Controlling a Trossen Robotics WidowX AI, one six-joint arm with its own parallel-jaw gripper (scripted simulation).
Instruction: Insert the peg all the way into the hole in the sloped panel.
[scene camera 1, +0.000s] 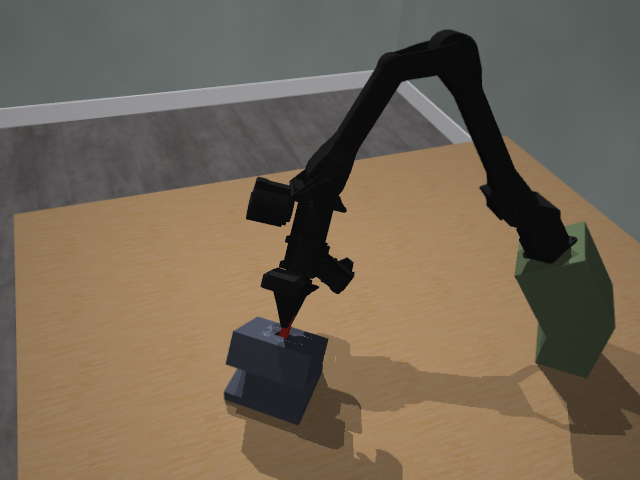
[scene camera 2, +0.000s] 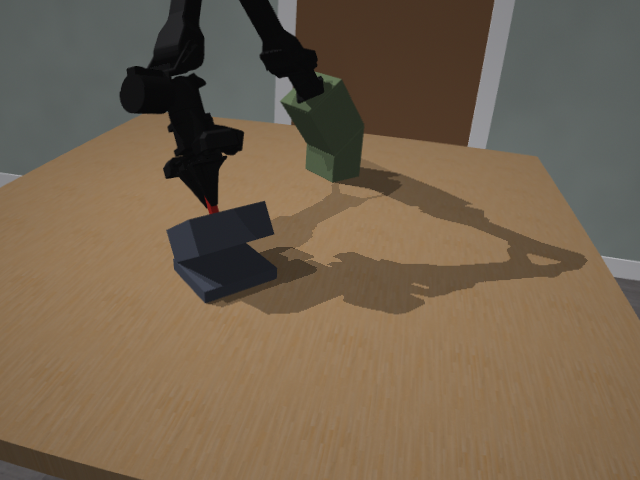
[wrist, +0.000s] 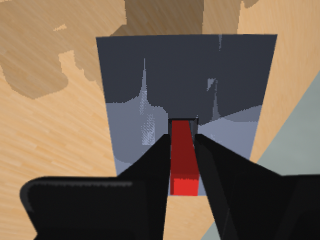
Note:
I see my gripper (scene camera 2: 212, 207) and a red peg (wrist: 184, 175).
My gripper also shows in scene camera 1 (scene camera 1: 285, 326) and in the wrist view (wrist: 182, 140).

